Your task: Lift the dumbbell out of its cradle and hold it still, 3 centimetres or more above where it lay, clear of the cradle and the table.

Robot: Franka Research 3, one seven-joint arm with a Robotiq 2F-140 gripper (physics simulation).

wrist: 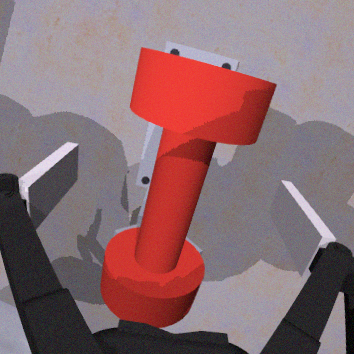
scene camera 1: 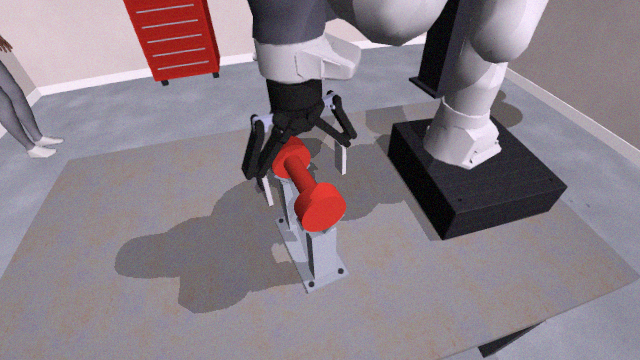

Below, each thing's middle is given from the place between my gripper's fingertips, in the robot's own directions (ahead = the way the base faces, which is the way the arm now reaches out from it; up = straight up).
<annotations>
I see the red dumbbell (scene camera 1: 319, 206) 2 cm to the right of my hand. Round my hand: grey cradle (scene camera 1: 314, 254) (2 cm to the right, 13 cm below).
</annotations>
